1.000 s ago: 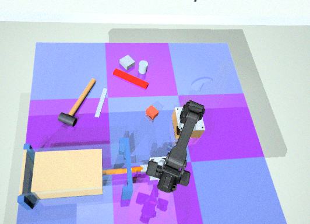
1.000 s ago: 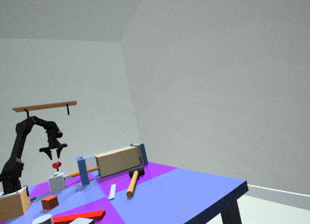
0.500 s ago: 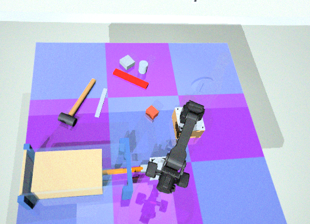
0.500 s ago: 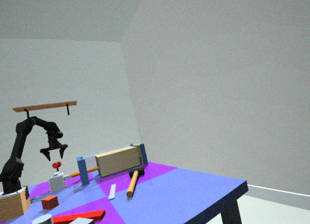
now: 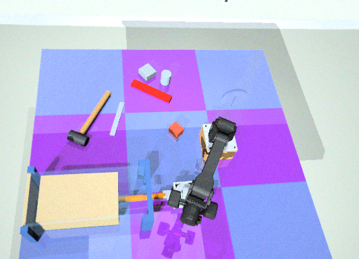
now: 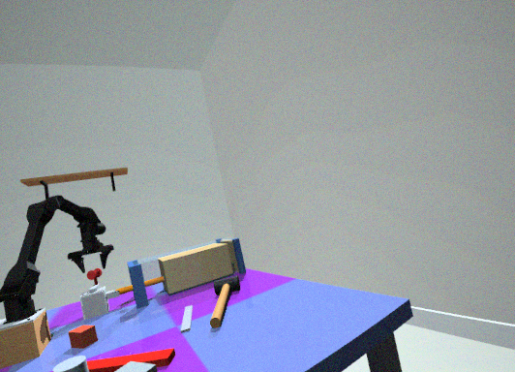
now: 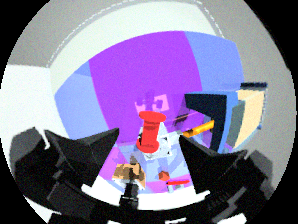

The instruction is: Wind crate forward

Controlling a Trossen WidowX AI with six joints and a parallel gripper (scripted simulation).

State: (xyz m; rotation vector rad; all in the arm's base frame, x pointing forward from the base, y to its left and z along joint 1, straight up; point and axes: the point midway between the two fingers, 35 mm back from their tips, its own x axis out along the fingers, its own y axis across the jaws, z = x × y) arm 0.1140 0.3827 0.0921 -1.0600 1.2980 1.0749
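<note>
Now: gripper tip 3 cm above the red knob. From my gripper tip the other things lie so: winch handle 4 cm to the right, 6 cm below; then winch 11 cm to the right, 13 cm below; then grey strip 37 cm ahead, 47 cm to the right, 16 cm below.
</note>
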